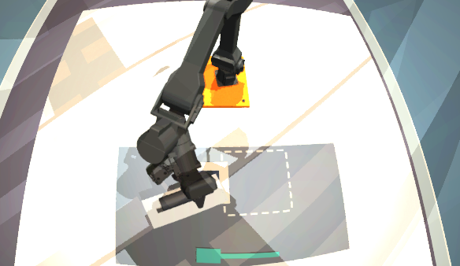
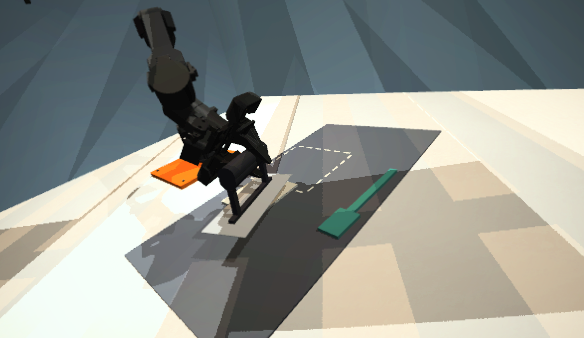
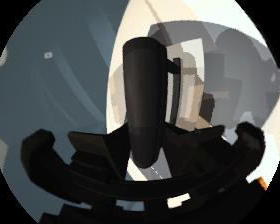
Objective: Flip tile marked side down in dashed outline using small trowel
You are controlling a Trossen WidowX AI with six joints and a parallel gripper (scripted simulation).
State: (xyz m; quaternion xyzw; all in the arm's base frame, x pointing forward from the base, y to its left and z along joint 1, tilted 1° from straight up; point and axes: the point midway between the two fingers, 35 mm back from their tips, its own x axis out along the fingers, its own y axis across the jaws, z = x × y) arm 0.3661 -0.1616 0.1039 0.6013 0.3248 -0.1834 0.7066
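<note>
Right now my gripper tip is 30 mm past the small trowel, 10 mm to the left of it and 10 mm above it. The rest, counted from my gripper tip: teal flat tool 140 mm ahead, 50 mm to the left, 80 mm below; grey mat 90 mm to the left, 110 mm below; tile 70 mm behind, 30 mm to the left, 80 mm below.
</note>
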